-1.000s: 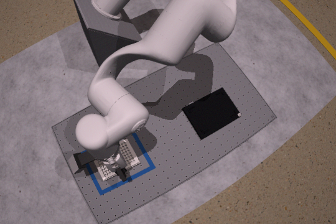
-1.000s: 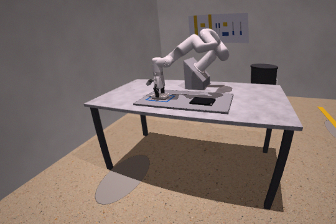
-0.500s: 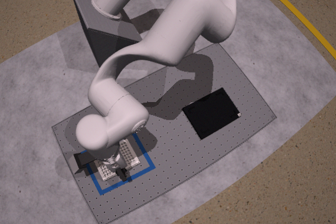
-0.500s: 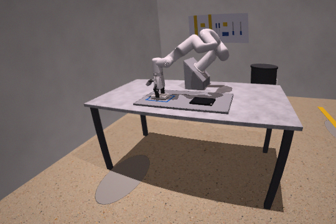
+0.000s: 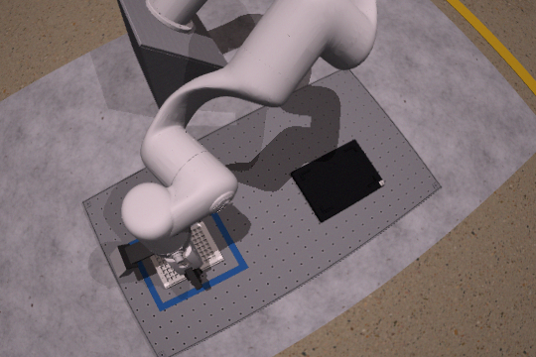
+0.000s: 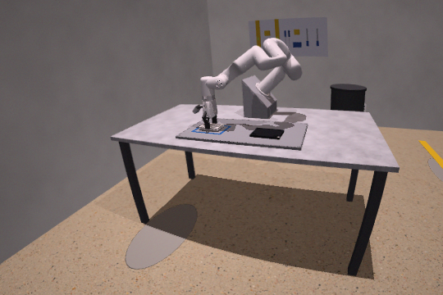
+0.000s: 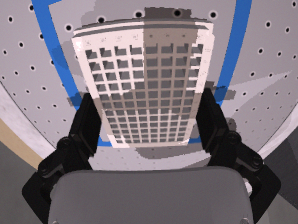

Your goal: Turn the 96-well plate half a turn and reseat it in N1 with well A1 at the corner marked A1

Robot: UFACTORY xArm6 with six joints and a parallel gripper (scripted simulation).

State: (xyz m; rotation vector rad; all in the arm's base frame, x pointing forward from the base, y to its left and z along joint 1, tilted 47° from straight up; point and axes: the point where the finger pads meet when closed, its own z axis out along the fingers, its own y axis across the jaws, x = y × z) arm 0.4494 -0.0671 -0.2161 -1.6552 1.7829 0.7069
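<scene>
Now: hand 10 mm above the white 96-well plate. Also, from my hand: white A1 mark (420 mm to the left, 80 mm ahead, 10 mm below); then black plate nest N1 (350 mm to the left, 20 mm below, 20 mm ahead).
</scene>
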